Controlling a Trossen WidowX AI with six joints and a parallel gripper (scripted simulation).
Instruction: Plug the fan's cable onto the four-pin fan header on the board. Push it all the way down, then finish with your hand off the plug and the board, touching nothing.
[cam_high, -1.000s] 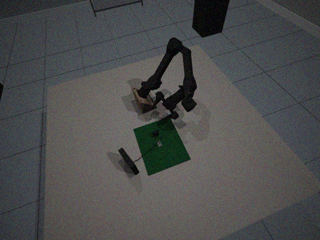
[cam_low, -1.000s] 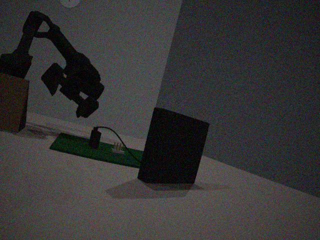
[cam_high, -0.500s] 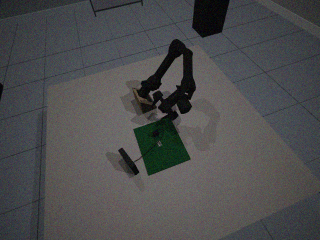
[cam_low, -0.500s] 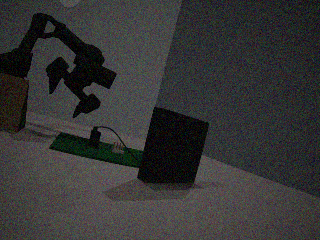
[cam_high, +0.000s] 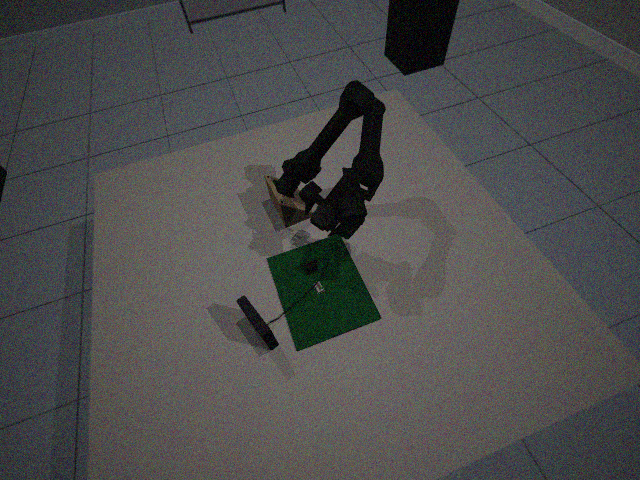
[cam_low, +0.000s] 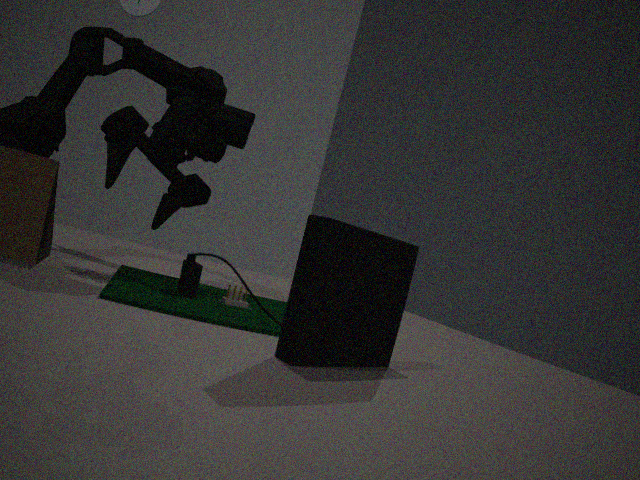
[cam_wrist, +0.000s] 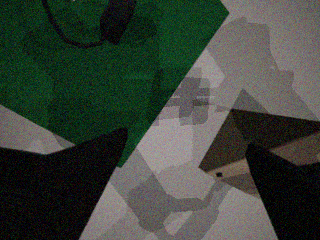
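Now: gripper tip 9 cm short of the black plug, 6 cm to the left of it and 6 cm above it. From my gripper tip the other things lie so: green board (15 cm ahead, 5 cm to the right, 10 cm below); white four-pin fan header (15 cm ahead, 6 cm to the right, 9 cm below); black fan (21 cm ahead, 23 cm to the right, 3 cm below).
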